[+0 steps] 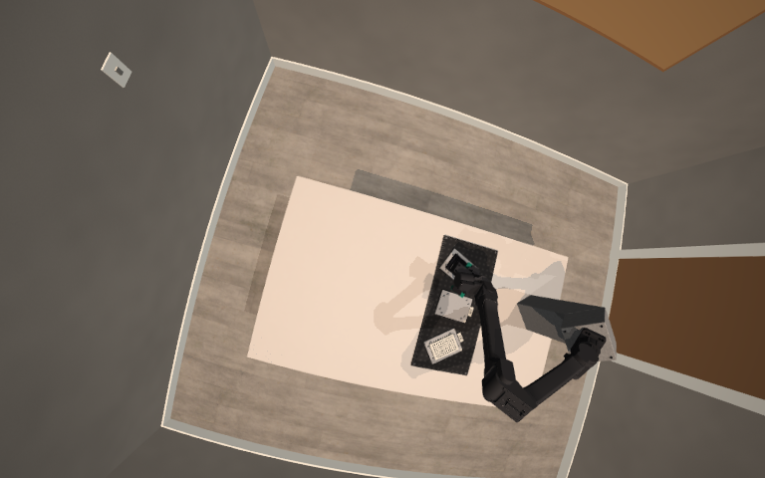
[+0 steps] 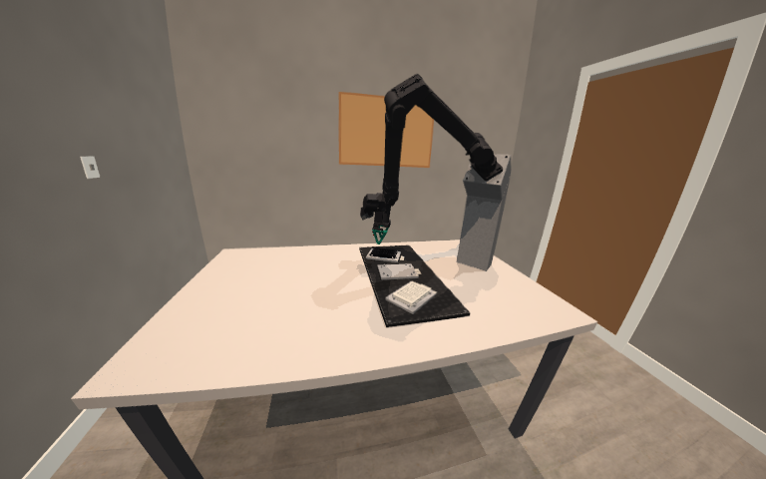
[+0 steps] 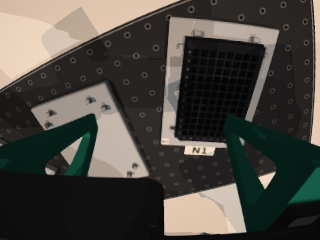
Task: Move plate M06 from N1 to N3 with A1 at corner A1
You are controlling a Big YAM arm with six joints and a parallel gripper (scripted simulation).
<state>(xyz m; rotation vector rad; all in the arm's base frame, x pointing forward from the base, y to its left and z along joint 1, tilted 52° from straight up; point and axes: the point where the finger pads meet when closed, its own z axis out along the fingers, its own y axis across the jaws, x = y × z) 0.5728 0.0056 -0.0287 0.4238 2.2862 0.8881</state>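
My hand is 90 mm above the black 96-well plate, 60 mm to the left of it and 20 mm past it. Also, from my hand: white 96-well plate (300 mm to the left, 140 mm behind, 90 mm below).
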